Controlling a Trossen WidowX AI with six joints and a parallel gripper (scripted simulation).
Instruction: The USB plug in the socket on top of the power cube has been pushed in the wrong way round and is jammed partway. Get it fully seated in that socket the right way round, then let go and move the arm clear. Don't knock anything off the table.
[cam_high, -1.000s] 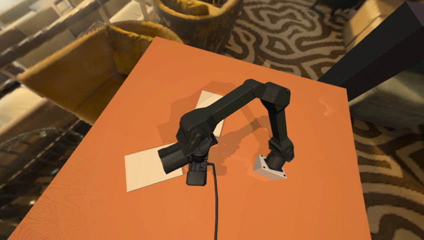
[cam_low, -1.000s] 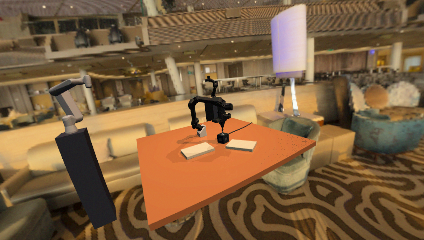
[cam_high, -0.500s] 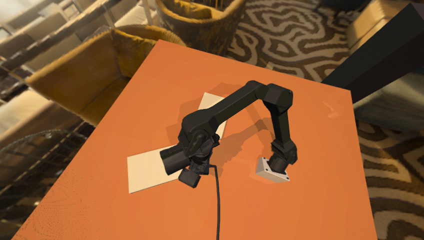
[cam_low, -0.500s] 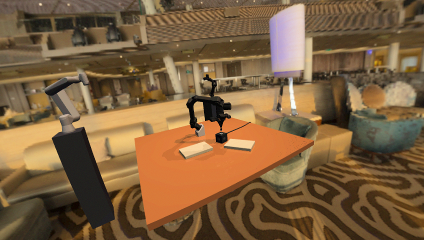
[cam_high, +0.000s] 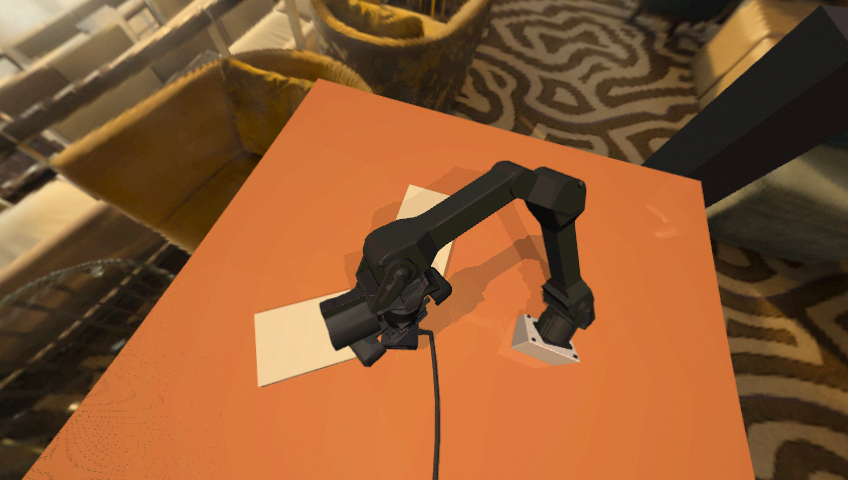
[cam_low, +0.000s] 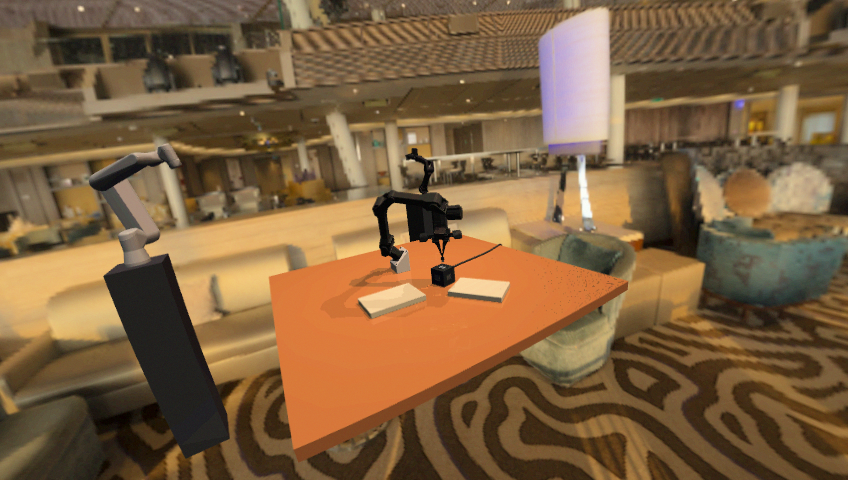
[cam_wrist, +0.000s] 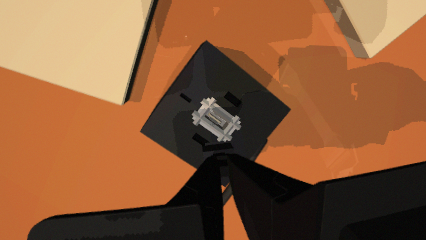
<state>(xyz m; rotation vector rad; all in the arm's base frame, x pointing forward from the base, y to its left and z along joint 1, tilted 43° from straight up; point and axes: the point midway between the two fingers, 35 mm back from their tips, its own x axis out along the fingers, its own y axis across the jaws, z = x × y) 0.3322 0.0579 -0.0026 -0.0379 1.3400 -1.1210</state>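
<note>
My gripper tip is 2 cm above the USB plug.
</note>
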